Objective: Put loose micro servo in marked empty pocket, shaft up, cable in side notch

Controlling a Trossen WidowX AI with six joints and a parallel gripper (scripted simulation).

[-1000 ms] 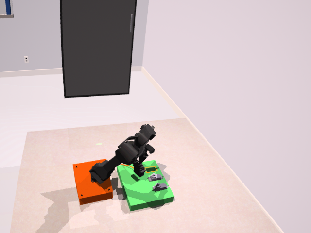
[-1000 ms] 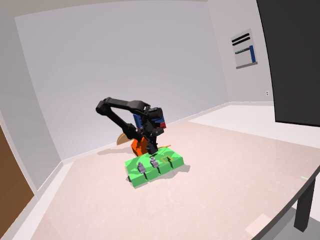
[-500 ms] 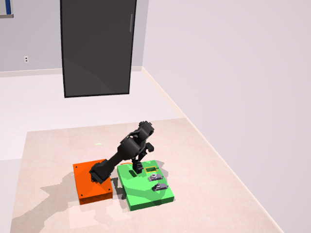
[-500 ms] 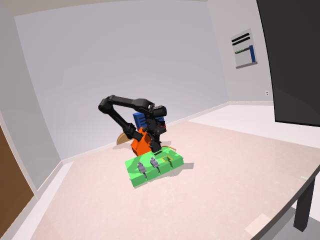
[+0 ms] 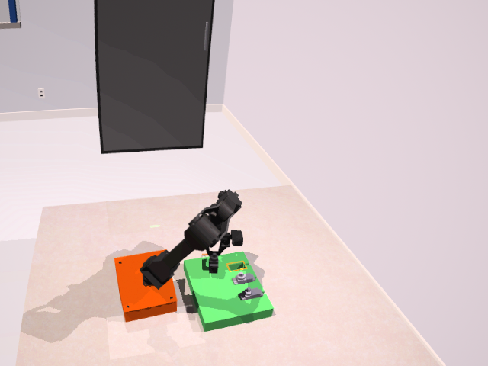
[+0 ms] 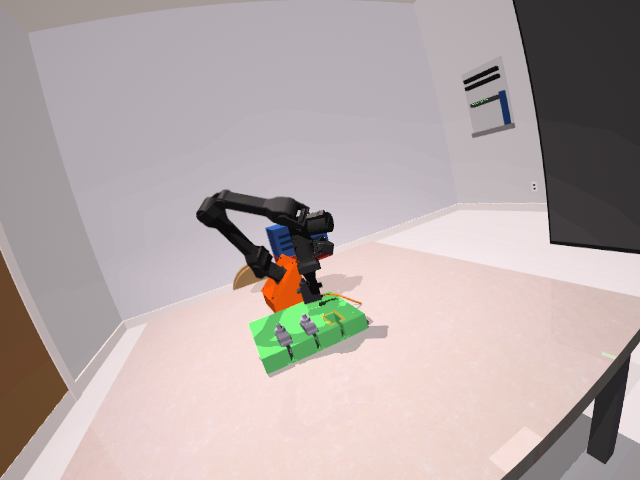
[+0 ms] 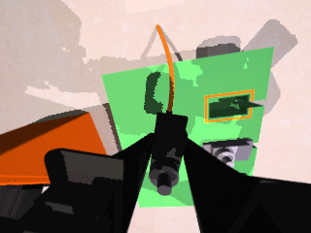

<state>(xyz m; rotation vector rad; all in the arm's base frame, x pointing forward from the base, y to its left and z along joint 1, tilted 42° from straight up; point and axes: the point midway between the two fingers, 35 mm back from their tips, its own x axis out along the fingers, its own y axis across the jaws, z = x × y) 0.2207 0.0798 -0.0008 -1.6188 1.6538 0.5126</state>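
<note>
The green deck lies 100 mm below my gripper tip, 70 mm to the right of it and 10 mm behind it.
</note>
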